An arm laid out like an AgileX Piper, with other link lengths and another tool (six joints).
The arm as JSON. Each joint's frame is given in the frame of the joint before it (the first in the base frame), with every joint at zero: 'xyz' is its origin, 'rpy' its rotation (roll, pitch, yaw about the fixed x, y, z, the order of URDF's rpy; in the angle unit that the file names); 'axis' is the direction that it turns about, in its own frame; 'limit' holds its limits. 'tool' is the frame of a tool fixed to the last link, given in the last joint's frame.
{
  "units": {
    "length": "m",
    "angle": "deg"
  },
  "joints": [
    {
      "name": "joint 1",
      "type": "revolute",
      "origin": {
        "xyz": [
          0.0,
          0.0,
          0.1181
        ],
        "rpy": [
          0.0,
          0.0,
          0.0
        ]
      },
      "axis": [
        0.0,
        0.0,
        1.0
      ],
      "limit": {
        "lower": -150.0,
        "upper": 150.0
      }
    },
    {
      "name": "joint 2",
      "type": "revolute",
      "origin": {
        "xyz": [
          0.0,
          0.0,
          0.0
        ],
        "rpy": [
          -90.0,
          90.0,
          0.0
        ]
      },
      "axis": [
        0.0,
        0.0,
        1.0
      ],
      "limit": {
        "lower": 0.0,
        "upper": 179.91
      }
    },
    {
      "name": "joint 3",
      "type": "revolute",
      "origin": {
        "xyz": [
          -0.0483,
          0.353,
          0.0
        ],
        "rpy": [
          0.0,
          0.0,
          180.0
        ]
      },
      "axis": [
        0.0,
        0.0,
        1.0
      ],
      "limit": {
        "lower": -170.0,
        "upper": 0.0
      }
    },
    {
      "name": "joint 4",
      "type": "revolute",
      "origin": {
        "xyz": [
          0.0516,
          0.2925,
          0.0
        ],
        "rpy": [
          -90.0,
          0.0,
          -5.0
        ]
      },
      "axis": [
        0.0,
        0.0,
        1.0
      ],
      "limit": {
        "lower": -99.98,
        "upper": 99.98
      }
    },
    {
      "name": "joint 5",
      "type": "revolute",
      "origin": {
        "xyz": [
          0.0,
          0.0,
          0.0
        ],
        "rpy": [
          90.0,
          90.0,
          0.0
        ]
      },
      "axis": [
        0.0,
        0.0,
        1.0
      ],
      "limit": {
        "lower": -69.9,
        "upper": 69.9
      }
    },
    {
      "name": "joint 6",
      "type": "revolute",
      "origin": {
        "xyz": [
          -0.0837,
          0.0,
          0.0
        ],
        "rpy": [
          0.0,
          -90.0,
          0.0
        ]
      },
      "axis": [
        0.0,
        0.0,
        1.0
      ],
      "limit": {
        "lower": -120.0,
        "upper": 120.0
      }
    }
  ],
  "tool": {
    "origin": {
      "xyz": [
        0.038,
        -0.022,
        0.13
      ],
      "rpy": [
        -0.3,
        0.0,
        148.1
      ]
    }
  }
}
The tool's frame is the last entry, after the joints.
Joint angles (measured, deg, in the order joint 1, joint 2, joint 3, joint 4, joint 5, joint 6), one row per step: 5.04, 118.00, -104.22, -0.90, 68.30, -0.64; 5.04, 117.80, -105.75, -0.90, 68.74, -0.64; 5.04, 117.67, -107.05, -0.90, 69.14, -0.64; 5.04, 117.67, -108.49, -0.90, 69.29, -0.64; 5.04, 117.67, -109.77, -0.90, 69.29, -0.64; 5.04, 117.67, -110.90, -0.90, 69.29, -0.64; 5.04, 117.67, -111.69, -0.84, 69.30, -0.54; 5.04, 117.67, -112.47, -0.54, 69.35, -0.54; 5.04, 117.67, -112.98, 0.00, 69.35, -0.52; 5.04, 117.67, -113.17, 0.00, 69.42, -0.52; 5.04, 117.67, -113.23, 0.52, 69.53, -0.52; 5.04, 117.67, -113.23, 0.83, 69.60, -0.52; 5.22, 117.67, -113.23, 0.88, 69.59, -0.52
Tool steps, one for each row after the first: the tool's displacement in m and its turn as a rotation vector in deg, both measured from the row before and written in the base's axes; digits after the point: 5 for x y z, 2 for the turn. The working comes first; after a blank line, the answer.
Tool pose at each row, in the base's axes (x y z in m, rotation vector in deg; the steps are taken from these numbers as rounded here): 0.52550, 0.08098, 0.17368, -155.77, 76.32, -17.27; 0.52974, 0.08134, 0.18400, -155.01, 75.97, -18.88; 0.53307, 0.08163, 0.19247, -154.39, 75.70, -20.15; 0.53782, 0.08205, 0.20076, -153.61, 75.34, -21.73; 0.54236, 0.08245, 0.20832, -152.83, 74.97, -23.29; 0.54622, 0.08279, 0.21508, -152.12, 74.64, -24.65; 0.54884, 0.08328, 0.21990, -151.51, 74.53, -25.51; 0.55109, 0.08457, 0.22479, -150.82, 74.29, -26.12; 0.55254, 0.08668, 0.22826, -150.07, 74.12, -26.25; 0.55288, 0.08671, 0.22936, -149.99, 74.08, -26.39; 0.55250, 0.08857, 0.22997, -149.63, 74.05, -25.88; 0.55215, 0.08966, 0.23012, -149.44, 74.04, -25.52; 0.55188, 0.09158, 0.23016, -149.49, 73.79, -25.46

0.00424, 0.00036, 0.01032, 0.11, -1.29, 0.00; 0.00333, 0.00029, 0.00847, 0.09, -1.02, -0.01; 0.00475, 0.00042, 0.00829, 0.11, -1.28, 0.00; 0.00454, 0.00040, 0.00756, 0.11, -1.28, 0.00; 0.00386, 0.00034, 0.00676, 0.10, -1.13, 0.00; 0.00262, 0.00049, 0.00482, 0.16, -0.77, -0.09; 0.00225, 0.00129, 0.00489, 0.36, -0.70, 0.00; 0.00145, 0.00211, 0.00347, 0.59, -0.46, -0.02; 0.00034, 0.00003, 0.00110, 0.02, -0.12, 0.00; -0.00038, 0.00186, 0.00061, 0.51, 0.10, 0.00; -0.00035, 0.00109, 0.00015, 0.31, 0.10, 0.01; -0.00027, 0.00192, 0.00004, 0.05, -0.01, 0.18
